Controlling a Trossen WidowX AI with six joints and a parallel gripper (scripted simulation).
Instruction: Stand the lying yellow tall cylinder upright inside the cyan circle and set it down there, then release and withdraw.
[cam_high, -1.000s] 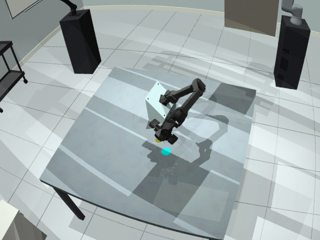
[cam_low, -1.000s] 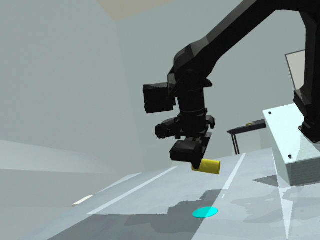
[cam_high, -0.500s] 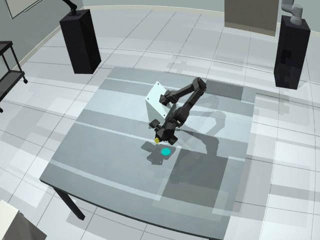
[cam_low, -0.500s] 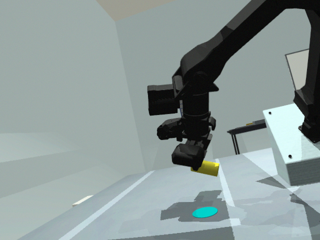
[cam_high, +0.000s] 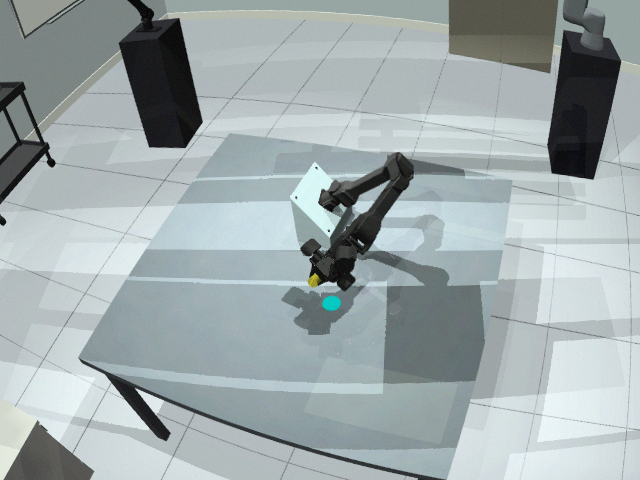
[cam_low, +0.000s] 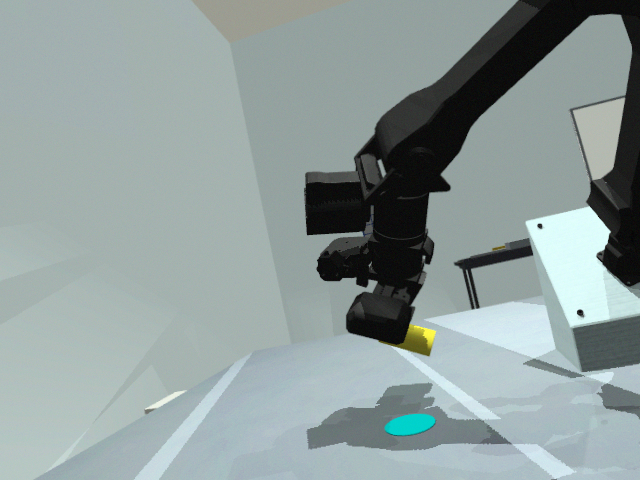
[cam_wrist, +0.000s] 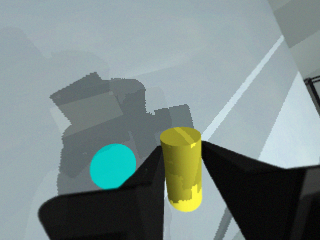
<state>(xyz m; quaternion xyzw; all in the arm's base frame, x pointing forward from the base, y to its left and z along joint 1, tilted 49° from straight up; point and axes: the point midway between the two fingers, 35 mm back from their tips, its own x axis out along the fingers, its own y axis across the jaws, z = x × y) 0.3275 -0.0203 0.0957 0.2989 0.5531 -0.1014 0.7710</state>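
The cyan circle lies 100 mm below my gripper tip and 50 mm to the left of it. Also, from my gripper tip: yellow tall cylinder (20 mm behind, 10 mm below).
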